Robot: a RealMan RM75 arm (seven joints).
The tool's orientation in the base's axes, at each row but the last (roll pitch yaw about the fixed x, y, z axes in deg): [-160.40 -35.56 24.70]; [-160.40 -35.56 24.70]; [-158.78 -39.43 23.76]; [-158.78 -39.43 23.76]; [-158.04 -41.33 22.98]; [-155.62 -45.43 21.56]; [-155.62 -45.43 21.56]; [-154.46 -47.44 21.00]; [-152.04 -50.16 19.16]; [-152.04 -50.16 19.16]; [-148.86 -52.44 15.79]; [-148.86 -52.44 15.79]
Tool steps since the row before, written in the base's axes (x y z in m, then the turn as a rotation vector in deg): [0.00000 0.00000 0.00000 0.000 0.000 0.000]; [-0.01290 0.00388 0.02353 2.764 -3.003 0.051]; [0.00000 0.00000 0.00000 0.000 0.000 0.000]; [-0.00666 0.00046 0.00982 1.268 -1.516 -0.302]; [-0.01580 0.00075 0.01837 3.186 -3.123 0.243]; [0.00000 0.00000 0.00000 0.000 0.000 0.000]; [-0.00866 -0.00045 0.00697 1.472 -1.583 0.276]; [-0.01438 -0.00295 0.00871 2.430 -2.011 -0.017]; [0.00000 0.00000 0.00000 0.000 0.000 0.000]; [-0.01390 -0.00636 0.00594 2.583 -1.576 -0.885]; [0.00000 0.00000 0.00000 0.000 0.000 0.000]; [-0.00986 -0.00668 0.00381 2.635 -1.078 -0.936]
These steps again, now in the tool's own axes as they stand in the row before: [0.00000 0.00000 0.00000 0.000 0.000 0.000]; [0.00547 -0.01679 -0.02057 1.052 3.889 -0.653]; [0.00000 0.00000 0.00000 0.000 0.000 0.000]; [0.00167 -0.00700 -0.00945 0.233 1.980 -0.144]; [0.00143 -0.01504 -0.01896 1.447 4.175 -0.660]; [0.00000 0.00000 0.00000 0.000 0.000 0.000]; [-0.00080 -0.00695 -0.00865 0.749 1.985 -0.497]; [-0.00338 -0.00930 -0.01391 1.034 2.976 -0.146]; [0.00000 0.00000 0.00000 0.000 0.000 0.000]; [-0.00519 -0.00599 -0.01436 0.552 3.022 0.709]; [0.00000 0.00000 0.00000 0.000 0.000 0.000]; [-0.00387 -0.00263 -0.01160 0.625 2.716 1.102]
